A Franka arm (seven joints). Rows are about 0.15 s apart.
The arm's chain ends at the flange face. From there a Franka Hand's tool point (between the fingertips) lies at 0.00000 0.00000 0.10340 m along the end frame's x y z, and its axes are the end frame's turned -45 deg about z.
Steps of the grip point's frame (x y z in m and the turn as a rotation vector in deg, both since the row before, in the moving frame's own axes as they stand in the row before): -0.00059, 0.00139, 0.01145, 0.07, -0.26, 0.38; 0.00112, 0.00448, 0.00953, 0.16, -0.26, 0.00; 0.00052, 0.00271, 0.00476, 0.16, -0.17, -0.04; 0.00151, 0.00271, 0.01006, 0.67, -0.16, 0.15; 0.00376, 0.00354, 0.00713, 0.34, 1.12, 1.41; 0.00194, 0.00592, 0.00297, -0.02, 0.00, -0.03; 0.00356, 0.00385, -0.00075, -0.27, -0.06, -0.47; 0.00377, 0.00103, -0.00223, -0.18, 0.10, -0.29; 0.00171, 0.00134, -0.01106, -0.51, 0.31, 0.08
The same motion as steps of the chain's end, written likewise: 0.00099, 0.00116, 0.01145, -0.13, -0.23, 0.38; 0.00450, 0.00225, 0.00953, -0.07, -0.30, 0.00; 0.00271, 0.00154, 0.00476, -0.01, -0.23, -0.04; 0.00404, 0.00150, 0.01007, 0.36, -0.59, 0.15; 0.00414, 0.00169, 0.00715, 1.03, 0.55, 1.41; 0.00553, 0.00279, 0.00297, -0.01, 0.01, -0.03; 0.00497, -0.00021, -0.00075, -0.23, 0.15, -0.47; 0.00304, -0.00204, -0.00223, -0.06, 0.20, -0.29; 0.00111, -0.00052, -0.01105, -0.14, 0.58, 0.08
